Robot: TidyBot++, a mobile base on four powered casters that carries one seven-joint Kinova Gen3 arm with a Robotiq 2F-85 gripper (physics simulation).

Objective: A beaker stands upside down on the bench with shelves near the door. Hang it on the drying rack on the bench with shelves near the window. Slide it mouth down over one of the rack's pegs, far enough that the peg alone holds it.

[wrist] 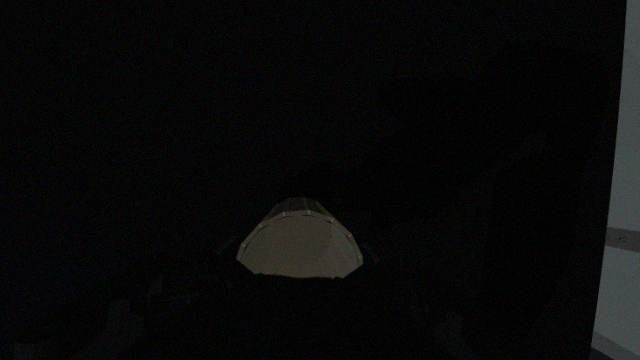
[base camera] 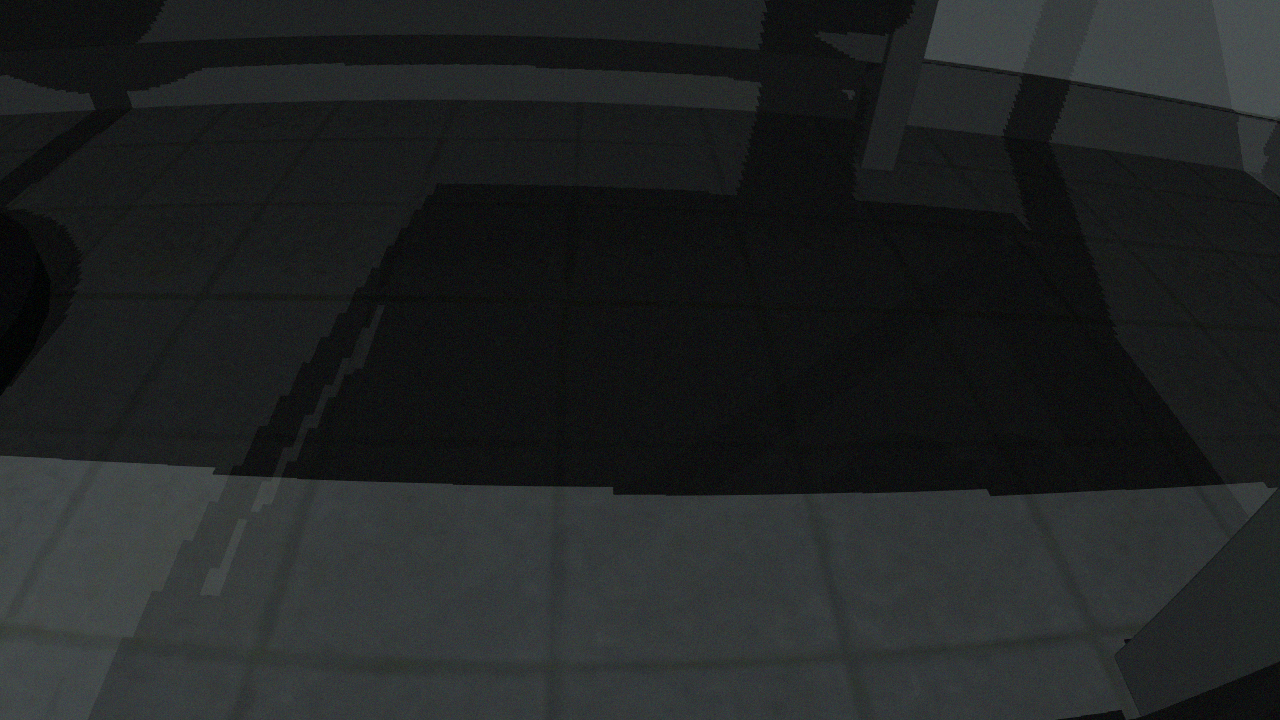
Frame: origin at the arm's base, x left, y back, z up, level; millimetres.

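Seen in the pictures: gripper, fingertip midpoint: (wrist: 299, 252).
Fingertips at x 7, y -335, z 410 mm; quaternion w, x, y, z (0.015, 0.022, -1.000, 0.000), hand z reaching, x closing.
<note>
A point is followed by its place in that frame.
The wrist view is very dark. The upturned beaker (wrist: 299, 246) @(x 10, y -354, z 455 mm) shows as a pale round base with a short stretch of its wall above it, low in the middle of the view. Its lower edge is cut off by dark parts of my gripper. The gripper (wrist: 302, 300) is open, with its fingers only faint dark shapes at the lower left and lower right, on either side of the beaker. I cannot tell whether the fingers touch it. The base camera shows neither the beaker nor the gripper.
The base camera looks at a dim tiled floor (base camera: 637, 594) @(x -38, y -316, z -397 mm) with a large dark shadow (base camera: 696, 337) @(x -90, y -532, z -396 mm) ahead. Dark upright posts (base camera: 795, 109) (base camera: 1036, 129) and a horizontal rail (base camera: 449, 50) @(x 167, y -992, z -333 mm) stand at the back. A pale surface (base camera: 1091, 40) @(x -663, y -1012, z -249 mm) lies at the top right.
</note>
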